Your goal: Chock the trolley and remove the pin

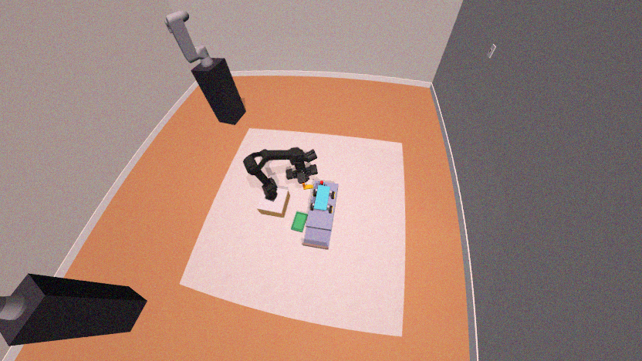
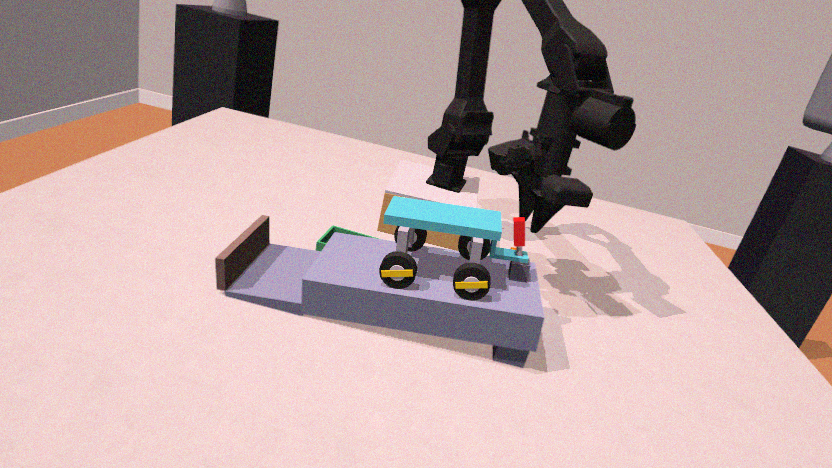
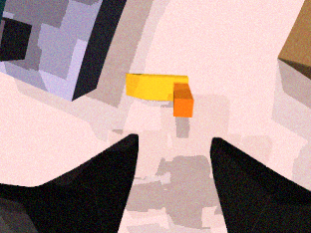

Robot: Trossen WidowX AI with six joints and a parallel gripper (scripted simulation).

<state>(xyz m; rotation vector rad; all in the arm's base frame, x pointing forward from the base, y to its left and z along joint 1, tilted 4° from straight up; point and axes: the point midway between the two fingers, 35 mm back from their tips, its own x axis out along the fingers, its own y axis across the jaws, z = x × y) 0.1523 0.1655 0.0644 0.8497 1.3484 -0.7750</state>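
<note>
The yellow chock is 10 mm ahead of my gripper tip and 90 mm below it. The rest, counted from my gripper tip: cyan trolley (160 mm ahead, 100 mm to the right); red-headed stop pin (130 mm ahead, 20 mm above); lilac ramp (160 mm ahead, 110 mm to the right, 70 mm below).
</note>
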